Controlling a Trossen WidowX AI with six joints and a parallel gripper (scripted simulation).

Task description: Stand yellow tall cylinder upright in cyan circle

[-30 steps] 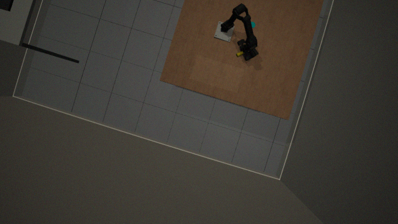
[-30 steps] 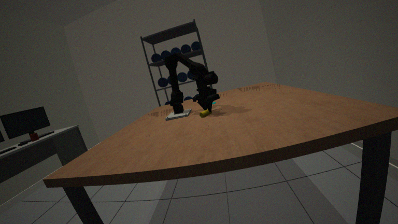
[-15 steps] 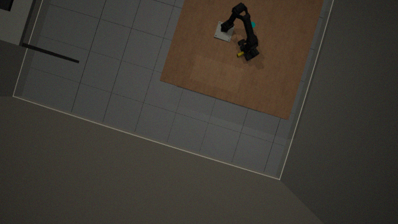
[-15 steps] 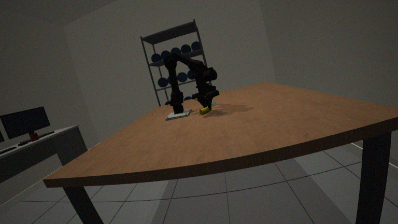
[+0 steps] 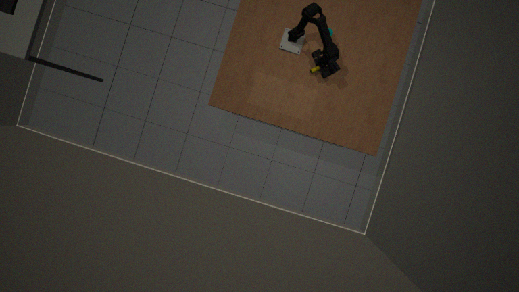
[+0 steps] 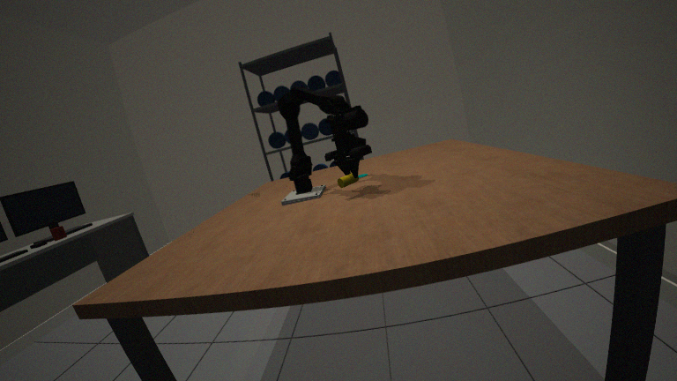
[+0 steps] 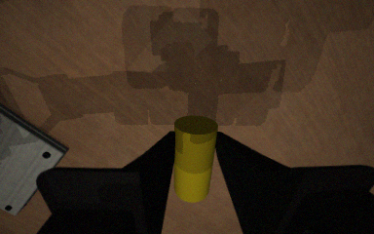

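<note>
My gripper tip is 300 mm to the right of the cyan circle, 60 mm short of it and 60 mm above it. Also, from my gripper tip: yellow tall cylinder (20 mm behind, 10 mm to the right).
</note>
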